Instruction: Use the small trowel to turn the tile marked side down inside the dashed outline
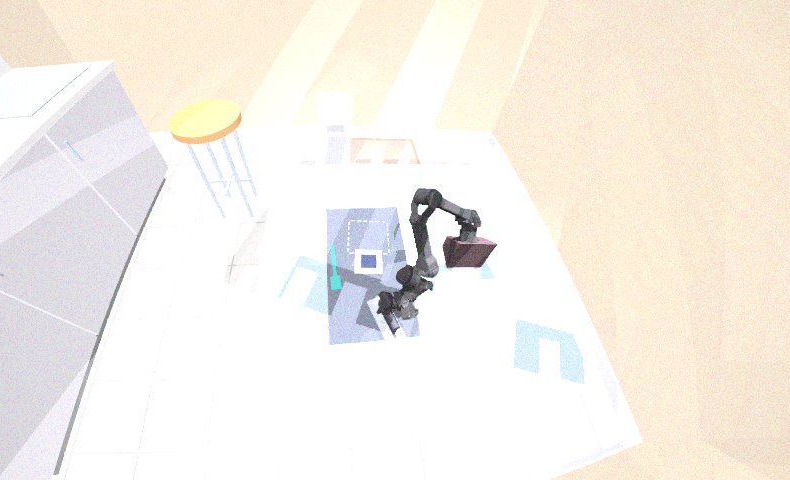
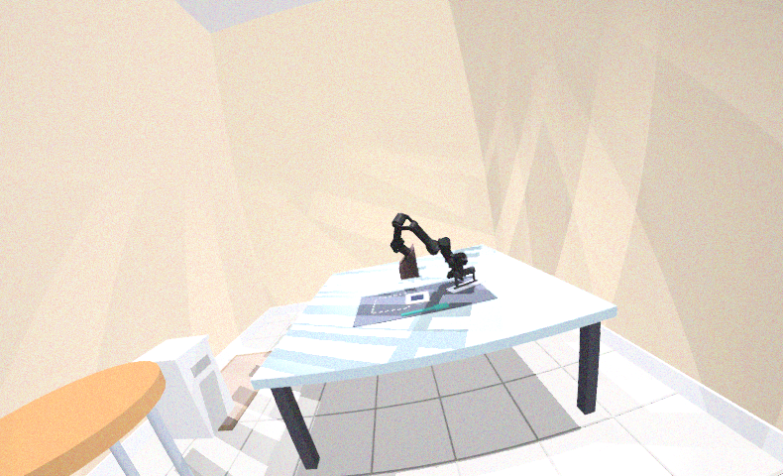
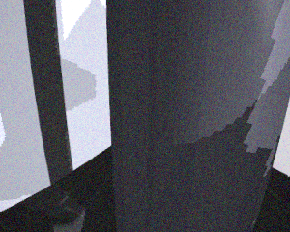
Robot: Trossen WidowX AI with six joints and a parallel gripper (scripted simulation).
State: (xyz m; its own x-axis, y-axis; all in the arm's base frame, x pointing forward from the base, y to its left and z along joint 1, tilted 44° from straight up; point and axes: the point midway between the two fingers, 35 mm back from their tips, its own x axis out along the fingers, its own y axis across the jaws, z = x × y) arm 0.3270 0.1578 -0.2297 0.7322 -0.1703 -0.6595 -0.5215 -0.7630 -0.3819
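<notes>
Now: the white tile 5 cm ahead of my gripper tip, 25 cm to the right of it and 4 cm below it. Also, from my gripper tip: grey mat 5 cm ahead, 23 cm to the right, 7 cm below; teal trowel 18 cm ahead, 19 cm to the right, 5 cm below.
</notes>
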